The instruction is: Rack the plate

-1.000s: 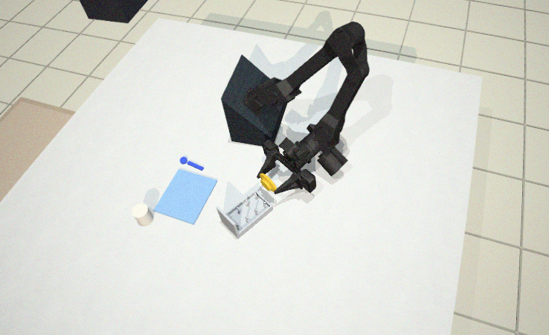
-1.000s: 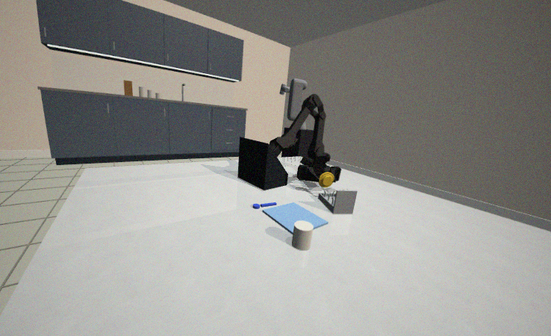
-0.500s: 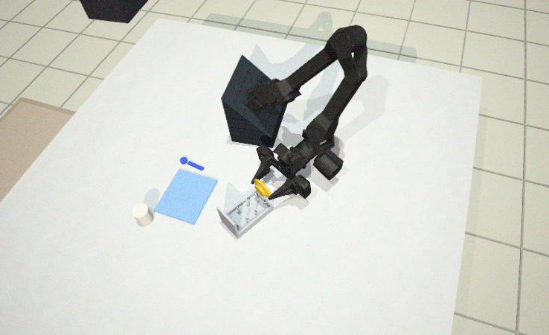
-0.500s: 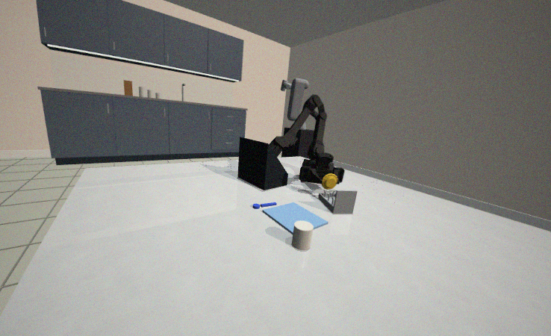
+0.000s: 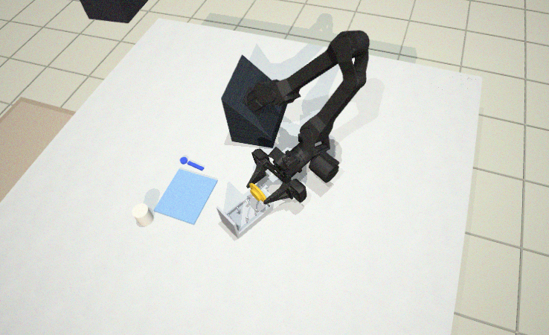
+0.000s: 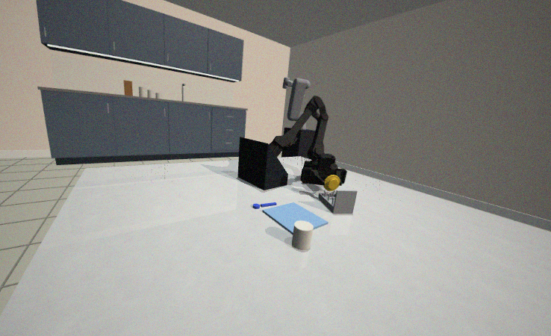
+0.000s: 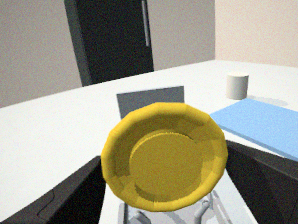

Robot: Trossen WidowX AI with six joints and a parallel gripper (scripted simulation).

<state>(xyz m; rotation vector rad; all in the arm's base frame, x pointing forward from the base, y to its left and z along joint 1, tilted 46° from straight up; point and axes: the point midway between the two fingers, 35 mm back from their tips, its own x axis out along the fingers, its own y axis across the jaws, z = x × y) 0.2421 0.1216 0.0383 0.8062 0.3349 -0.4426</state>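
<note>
My gripper tip is now 3 cm short of the grey dish rack, 2 cm to the left of it and 4 cm above it. From my gripper tip the other things lie so: yellow plate: 1 cm behind; light blue mat: 2 cm ahead, 21 cm to the right, 6 cm below; blue spoon: 9 cm behind, 25 cm to the right, 6 cm below.
</note>
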